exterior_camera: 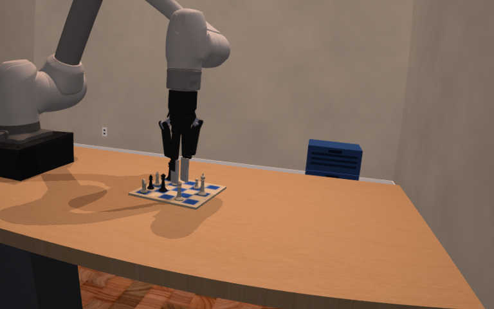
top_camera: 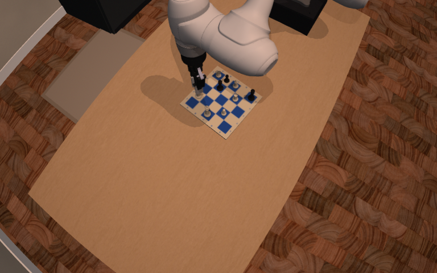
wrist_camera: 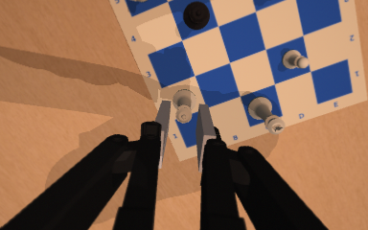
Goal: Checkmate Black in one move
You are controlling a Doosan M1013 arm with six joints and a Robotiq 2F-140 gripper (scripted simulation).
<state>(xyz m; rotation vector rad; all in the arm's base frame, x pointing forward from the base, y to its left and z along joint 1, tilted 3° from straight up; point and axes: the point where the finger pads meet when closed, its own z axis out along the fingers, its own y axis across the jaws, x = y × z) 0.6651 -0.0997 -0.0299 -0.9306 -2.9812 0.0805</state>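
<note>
The white king lies 70 mm to the left of my hand, 50 mm below it and 50 mm ahead of it. The rest, counted from my hand: chessboard 90 mm below, 80 mm to the left, 30 mm behind; then white pawn 120 mm to the left, 70 mm below, 10 mm ahead.
</note>
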